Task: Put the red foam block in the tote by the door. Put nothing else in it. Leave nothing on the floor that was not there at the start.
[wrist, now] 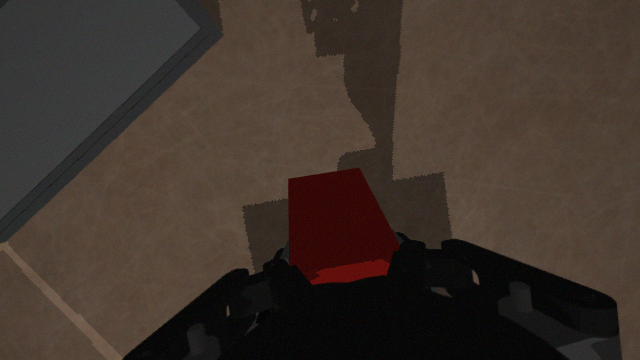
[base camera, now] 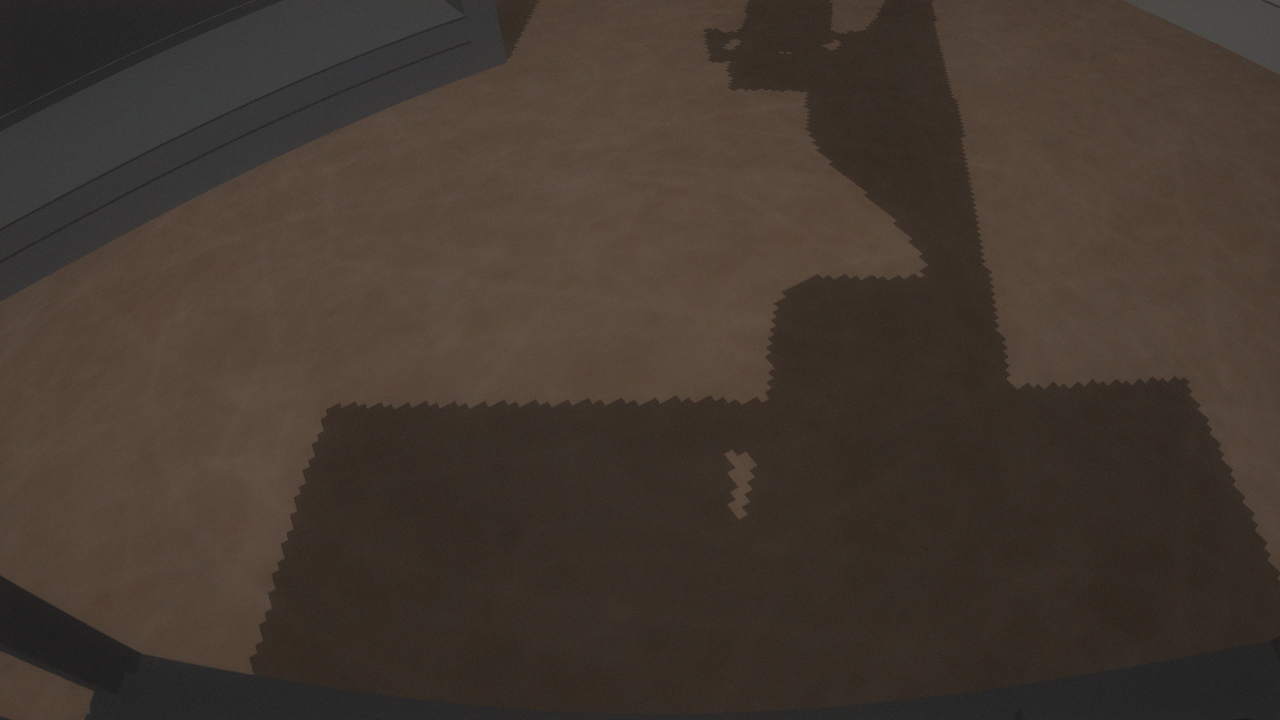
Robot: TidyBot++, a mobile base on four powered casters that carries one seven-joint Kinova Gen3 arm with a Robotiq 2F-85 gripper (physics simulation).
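Places are measured from the arm's base along level axes (x ahead, y left, z up), in millimetres.
Where they show: gripper, fingertip midpoint: [wrist: 339,246].
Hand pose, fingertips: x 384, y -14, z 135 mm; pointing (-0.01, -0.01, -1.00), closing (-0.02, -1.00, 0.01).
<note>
After its pixels a point has its place.
The red foam block [wrist: 335,220] {x 408, y -14, z 153 mm} is between the fingers at the bottom middle of the wrist view, held above the floor. My gripper [wrist: 339,246] {x 384, y -14, z 135 mm} is shut on it, one finger at each side. The gripper and the block do not show in the base camera view. The tote and the door cannot be made out in either view.
A grey, box-like piece with a straight edge [base camera: 268,98] {x 720, y 437, z -326 mm} [wrist: 100,85] {x 749, y 524, z -320 mm} stands on the floor at the upper left. A pale wall or panel edge [base camera: 1226,22] {x 997, y -835, z -360 mm} shows at the upper right of the base view. The robot's shadow lies across the brown floor [base camera: 492,268] {x 492, y 149, z -396 mm} [wrist: 525,125] {x 459, y -616, z -396 mm}.
</note>
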